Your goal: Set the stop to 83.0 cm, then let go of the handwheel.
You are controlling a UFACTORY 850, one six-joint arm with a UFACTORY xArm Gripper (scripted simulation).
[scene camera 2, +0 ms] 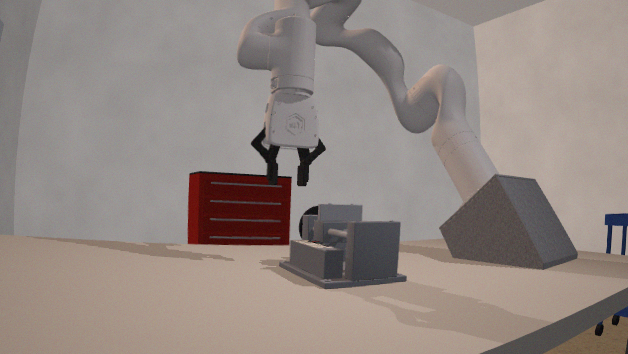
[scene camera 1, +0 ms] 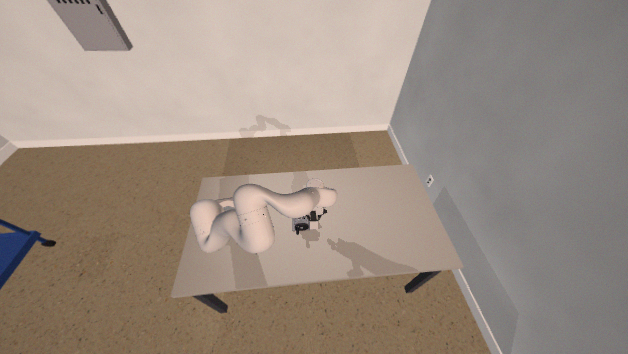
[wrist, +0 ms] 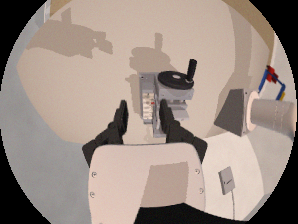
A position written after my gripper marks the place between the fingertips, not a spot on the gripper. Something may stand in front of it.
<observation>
In view: my gripper (scene camera 2: 287, 185).
My gripper also shows in the wrist view (wrist: 143, 106).
</observation>
